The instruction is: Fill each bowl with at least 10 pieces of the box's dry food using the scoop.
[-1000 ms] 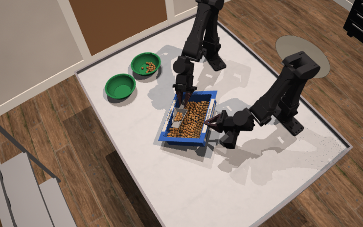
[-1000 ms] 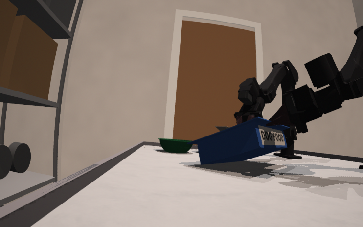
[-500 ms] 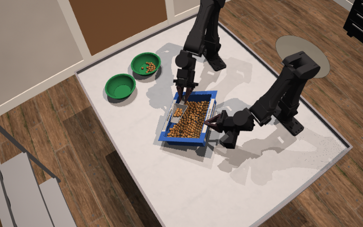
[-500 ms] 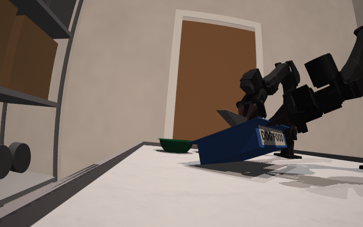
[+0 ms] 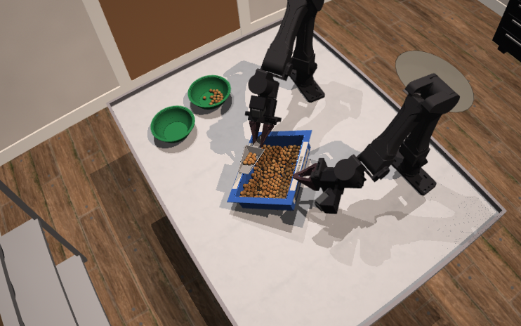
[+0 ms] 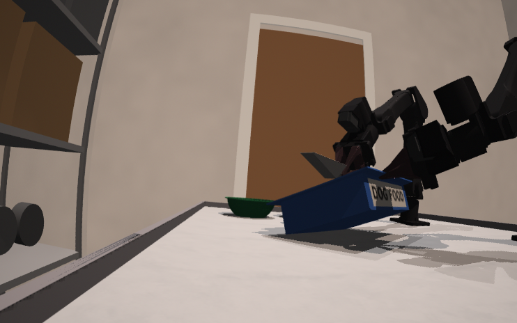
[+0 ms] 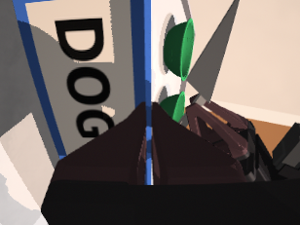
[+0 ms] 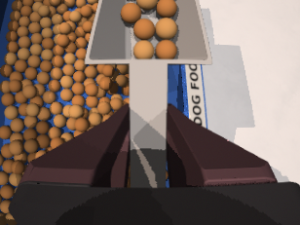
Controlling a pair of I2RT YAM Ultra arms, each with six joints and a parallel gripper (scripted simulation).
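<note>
Now: right hand 4 cm short of the grey scoop, 2 cm to the right of it and 1 cm below it.
</note>
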